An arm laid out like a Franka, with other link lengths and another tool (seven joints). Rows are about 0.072 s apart.
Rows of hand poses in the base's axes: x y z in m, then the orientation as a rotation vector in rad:
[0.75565, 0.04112, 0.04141, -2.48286, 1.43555, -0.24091]
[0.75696, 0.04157, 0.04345, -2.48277, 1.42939, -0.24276]
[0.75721, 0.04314, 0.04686, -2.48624, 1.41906, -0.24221]
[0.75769, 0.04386, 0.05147, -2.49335, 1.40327, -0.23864]
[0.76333, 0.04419, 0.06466, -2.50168, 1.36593, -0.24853]
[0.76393, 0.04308, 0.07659, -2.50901, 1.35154, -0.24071]
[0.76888, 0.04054, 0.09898, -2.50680, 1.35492, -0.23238]
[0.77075, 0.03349, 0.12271, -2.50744, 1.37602, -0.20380]
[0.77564, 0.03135, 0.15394, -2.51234, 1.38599, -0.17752]
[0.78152, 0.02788, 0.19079, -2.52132, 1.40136, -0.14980]
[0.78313, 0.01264, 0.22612, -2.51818, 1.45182, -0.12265]
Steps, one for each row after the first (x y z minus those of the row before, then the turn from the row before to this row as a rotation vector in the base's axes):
[0.00131, 0.00045, 0.00204, 0.00137, -0.00301, 0.00366]
[0.00025, 0.00157, 0.00341, 0.00097, -0.00140, 0.00750]
[0.00048, 0.00072, 0.00461, 0.00113, 0.00021, 0.01222]
[0.00564, 0.00033, 0.01319, 0.00160, -0.01331, 0.02486]
[0.00060, -0.00111, 0.01193, 0.00185, 0.00326, 0.01187]
[0.00495, -0.00254, 0.02239, 0.00392, 0.00477, -0.00186]
[0.00187, -0.00705, 0.02373, 0.00369, 0.02284, -0.01029]
[0.00489, -0.00214, 0.03123, 0.00283, 0.02006, -0.00234]
[0.00588, -0.00347, 0.03685, -0.00196, 0.02428, -0.00443]
[0.00161, -0.01524, 0.03533, -0.00565, 0.02953, -0.02952]

